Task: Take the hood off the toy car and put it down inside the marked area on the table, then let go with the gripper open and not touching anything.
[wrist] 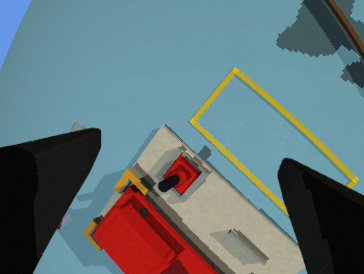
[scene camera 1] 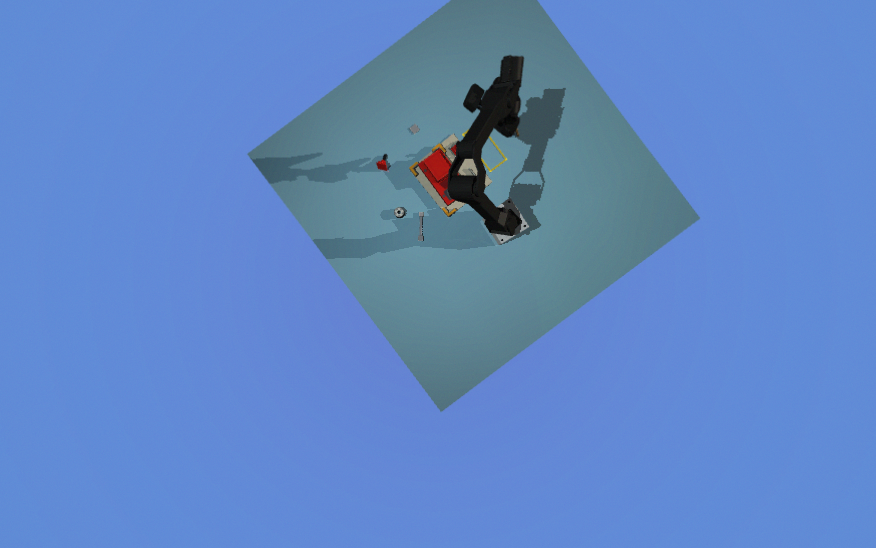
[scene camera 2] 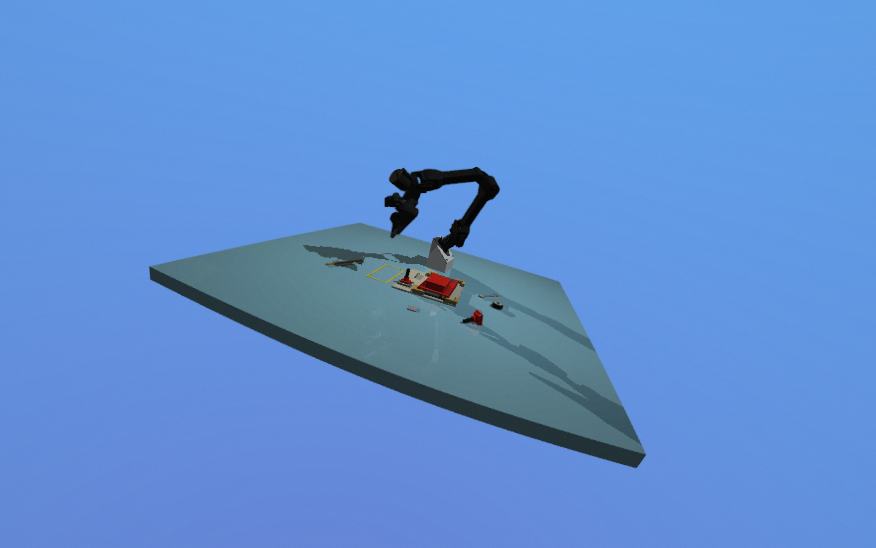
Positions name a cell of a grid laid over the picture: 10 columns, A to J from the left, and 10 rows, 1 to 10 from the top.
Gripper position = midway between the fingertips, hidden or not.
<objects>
My gripper shows in the wrist view (F6), in scene camera 1 (F3) and in scene camera 2 (E5).
</objects>
